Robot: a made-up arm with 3 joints.
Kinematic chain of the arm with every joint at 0, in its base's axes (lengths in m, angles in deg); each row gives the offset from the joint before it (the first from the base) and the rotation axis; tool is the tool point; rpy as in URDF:
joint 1: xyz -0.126 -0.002 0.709 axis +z
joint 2: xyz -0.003 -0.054 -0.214 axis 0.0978 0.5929 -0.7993
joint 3: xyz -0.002 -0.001 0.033 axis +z
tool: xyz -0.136 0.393 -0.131 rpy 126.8 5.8 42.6
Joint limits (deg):
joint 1: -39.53..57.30
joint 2: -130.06..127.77
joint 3: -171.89..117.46
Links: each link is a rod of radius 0.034 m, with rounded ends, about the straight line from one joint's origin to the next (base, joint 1, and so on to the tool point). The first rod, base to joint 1, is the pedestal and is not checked.
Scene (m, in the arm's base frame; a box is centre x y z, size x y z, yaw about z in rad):
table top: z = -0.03
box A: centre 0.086 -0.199 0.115 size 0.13 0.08 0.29 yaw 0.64
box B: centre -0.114 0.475 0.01 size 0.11 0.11 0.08 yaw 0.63
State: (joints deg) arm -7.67 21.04 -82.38
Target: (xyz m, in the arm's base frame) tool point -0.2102 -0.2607 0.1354
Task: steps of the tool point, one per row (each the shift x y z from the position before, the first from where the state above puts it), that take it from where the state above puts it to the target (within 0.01 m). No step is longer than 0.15 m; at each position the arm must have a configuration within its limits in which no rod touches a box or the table.
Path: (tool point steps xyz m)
1: -0.0186 0.0246 -0.0426
2: -0.0239 0.0238 -0.0379
3: -0.0276 0.0220 -0.0326
4: -0.0301 0.0193 -0.0274
5: -0.0309 0.0157 -0.0224
6: -0.0303 0.0121 -0.0180
7: -0.0282 0.0082 -0.0141
8: -0.0159 -0.1178 -0.0293
9: -0.0559 -0.1083 -0.0083
10: -0.0888 -0.0843 0.0137
11: -0.1099 -0.0494 0.0349

